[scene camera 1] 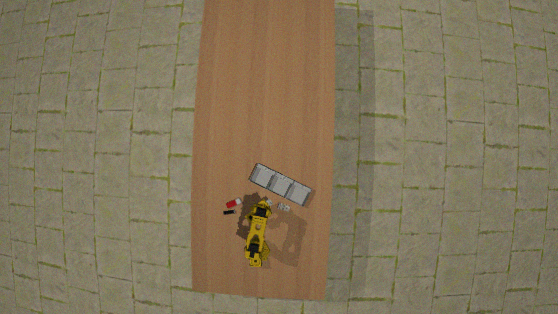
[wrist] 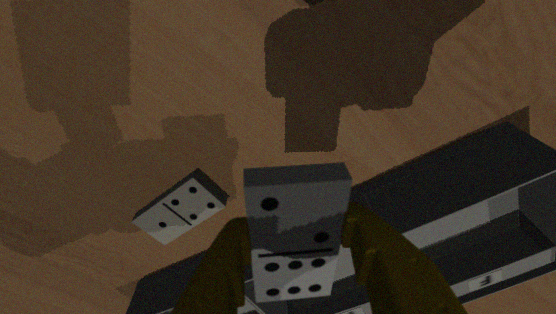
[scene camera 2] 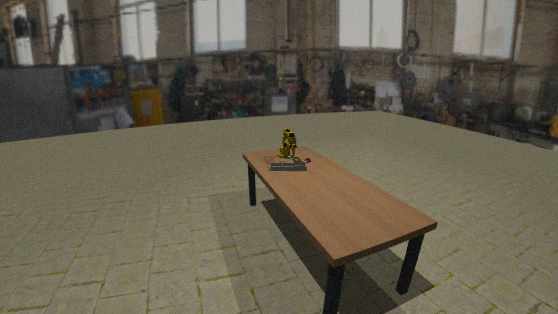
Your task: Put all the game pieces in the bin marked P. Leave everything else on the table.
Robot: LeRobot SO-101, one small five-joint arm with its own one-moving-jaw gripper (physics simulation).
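Frame: origin at the arm's base, x ahead, y left, z up, level; metres.
Seen in the pictures: hand, its tool point: (wrist: 249, 234) (scene camera 2: 289, 155); arm's base, origin of its link: (scene camera 2: 285, 157).
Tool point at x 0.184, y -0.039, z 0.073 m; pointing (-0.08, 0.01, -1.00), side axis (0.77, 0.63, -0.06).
Observation:
Offsets run from my tool point to a thing's top centre. Level surfaces: height alone.
My gripper (wrist: 298, 227) (scene camera 1: 266, 202) is shut on a white domino @(0.015 m ahead, 0.001 m left, 0.001 m up) (wrist: 295, 280) with two pips on one half and six on the other. It holds the domino above the table, beside the row of three grey bins @(0.093 m ahead, 0.054 m right, 0.033 m down) (scene camera 1: 271, 181) (scene camera 2: 288, 169) (wrist: 450, 170). A second white domino @(0.004 m back, 0.070 m right, 0.066 m down) (scene camera 1: 283, 206) (wrist: 182, 207), with one and four pips, lies flat on the table near the long side of the bins. A label that looks like an F shows on one bin in the wrist view; the P mark cannot be read. In scene camera 2 the jaws are too small to read.
A red and white object @(0.004 m ahead, 0.148 m left, 0.060 m down) (scene camera 1: 233, 203) (scene camera 2: 307, 160) and a small black object @(0.038 m back, 0.166 m left, 0.058 m down) (scene camera 1: 229, 212) lie on the table @(0.073 m down) (scene camera 1: 265, 100) (scene camera 2: 350, 205) to the left of the arm in scene camera 1. The arm's shadows fall across the table around the dominoes.

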